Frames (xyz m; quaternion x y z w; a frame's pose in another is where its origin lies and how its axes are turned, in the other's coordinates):
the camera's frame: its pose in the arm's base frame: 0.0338 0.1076 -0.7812 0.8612 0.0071 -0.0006 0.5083
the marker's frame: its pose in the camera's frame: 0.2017 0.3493 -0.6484 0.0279 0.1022 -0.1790 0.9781
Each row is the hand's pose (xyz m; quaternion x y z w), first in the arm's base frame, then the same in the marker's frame.
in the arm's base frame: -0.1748 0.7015 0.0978 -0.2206 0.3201 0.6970 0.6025
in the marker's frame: -0.3582 -0.0295 -0.3809 -0.7692 0.6182 0.0107 0.1615
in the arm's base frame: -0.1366 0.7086 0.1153 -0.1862 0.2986 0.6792 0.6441
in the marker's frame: -0.3246 -0.0046 -0.3888 -0.7846 0.5840 0.0281 0.2060
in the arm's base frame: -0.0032 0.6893 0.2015 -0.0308 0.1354 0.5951 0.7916
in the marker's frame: -0.2281 0.1229 -0.3950 -0.8189 0.4042 0.1617 0.3741
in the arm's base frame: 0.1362 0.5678 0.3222 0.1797 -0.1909 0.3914 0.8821
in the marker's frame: -0.1703 0.3278 -0.3363 -0.7522 0.0574 0.3897 0.5282
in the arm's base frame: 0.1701 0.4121 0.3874 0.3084 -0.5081 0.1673 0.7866
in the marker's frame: -0.2092 0.4649 -0.2398 -0.5609 -0.2633 0.5822 0.5264
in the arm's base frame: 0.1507 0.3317 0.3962 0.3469 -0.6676 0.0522 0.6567
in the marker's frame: -0.2577 0.5021 -0.1833 -0.4064 -0.4093 0.6720 0.4644
